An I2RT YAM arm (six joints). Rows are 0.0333 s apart.
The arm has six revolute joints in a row. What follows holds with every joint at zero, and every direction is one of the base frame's. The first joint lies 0.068 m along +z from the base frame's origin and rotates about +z. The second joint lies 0.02 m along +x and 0.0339 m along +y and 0.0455 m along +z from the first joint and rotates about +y. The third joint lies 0.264 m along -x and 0.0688 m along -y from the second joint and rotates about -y. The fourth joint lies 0.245 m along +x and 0.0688 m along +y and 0.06 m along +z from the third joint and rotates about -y. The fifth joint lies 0.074 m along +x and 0.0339 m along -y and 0.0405 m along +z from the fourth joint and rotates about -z. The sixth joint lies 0.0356 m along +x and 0.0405 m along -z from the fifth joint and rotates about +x. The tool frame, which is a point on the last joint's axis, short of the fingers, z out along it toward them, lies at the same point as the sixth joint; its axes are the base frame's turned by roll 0, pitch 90 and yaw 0 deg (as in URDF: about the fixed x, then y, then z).
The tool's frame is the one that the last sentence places.
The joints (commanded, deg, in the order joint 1, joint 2, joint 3, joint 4, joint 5, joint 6), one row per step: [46.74 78.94 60.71 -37.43 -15.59 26.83]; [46.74 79.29 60.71 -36.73 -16.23 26.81]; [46.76 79.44 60.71 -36.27 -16.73 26.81]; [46.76 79.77 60.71 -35.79 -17.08 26.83]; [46.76 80.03 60.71 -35.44 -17.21 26.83]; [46.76 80.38 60.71 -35.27 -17.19 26.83]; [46.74 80.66 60.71 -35.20 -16.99 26.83]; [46.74 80.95 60.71 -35.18 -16.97 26.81]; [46.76 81.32 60.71 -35.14 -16.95 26.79]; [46.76 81.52 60.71 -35.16 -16.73 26.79]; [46.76 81.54 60.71 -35.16 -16.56 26.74]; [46.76 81.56 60.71 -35.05 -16.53 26.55]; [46.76 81.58 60.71 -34.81 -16.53 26.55]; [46.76 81.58 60.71 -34.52 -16.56 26.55]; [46.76 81.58 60.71 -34.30 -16.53 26.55]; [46.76 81.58 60.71 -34.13 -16.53 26.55]
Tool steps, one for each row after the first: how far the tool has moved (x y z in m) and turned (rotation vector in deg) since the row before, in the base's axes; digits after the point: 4 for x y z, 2 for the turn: [0.0011 0.0017 -0.0008 0.61 0.13 0.38]; [0.0004 0.0010 -0.0001 0.51 0.09 0.31]; [0.0009 0.0013 -0.0010 0.31 0.12 0.19]; [0.0008 0.0009 -0.0008 0.14 0.02 0.07]; [0.0008 0.0008 -0.0015 -0.14 0.11 -0.01]; [0.0007 0.0005 -0.0013 -0.27 0.02 -0.13]; [0.0005 0.0005 -0.0013 -0.21 0.16 0.00]; [0.0006 0.0008 -0.0017 -0.25 0.20 0.02]; [0.0004 0.0003 -0.0010 -0.29 0.02 -0.12]; [0.0001 0.0000 -0.0001 -0.12 -0.12 -0.06]; [0.0002 0.0002 0.0000 0.02 -0.19 0.13]; [0.0003 0.0003 0.0002 0.16 -0.15 0.00]; [0.0003 0.0003 0.0003 0.23 -0.18 0.02]; [0.0002 0.0002 0.0002 0.14 -0.17 -0.02]; [0.0002 0.0002 0.0002 0.12 -0.12 0.00]
